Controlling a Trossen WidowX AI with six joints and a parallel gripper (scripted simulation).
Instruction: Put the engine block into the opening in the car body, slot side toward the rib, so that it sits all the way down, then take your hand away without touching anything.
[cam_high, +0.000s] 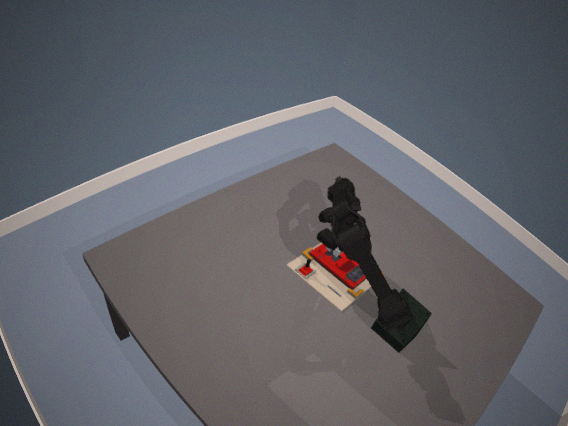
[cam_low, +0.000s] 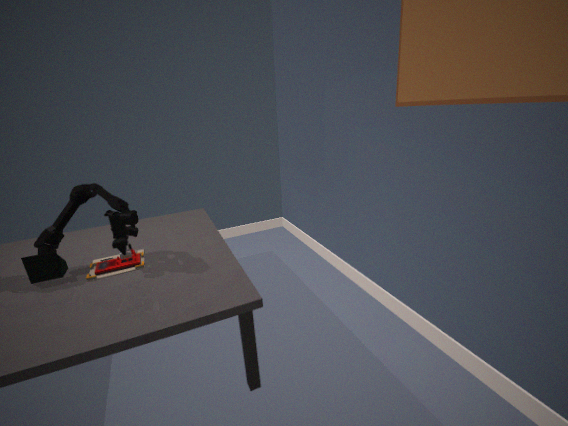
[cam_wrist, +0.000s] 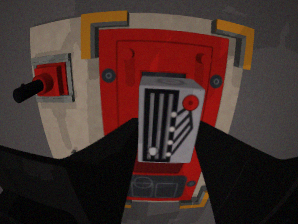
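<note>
Right now the beige base plate is 40 mm behind my gripper tip, 10 mm to the left of it and 50 mm below it. Also, from my gripper tip: grey engine block (10 mm below).
</note>
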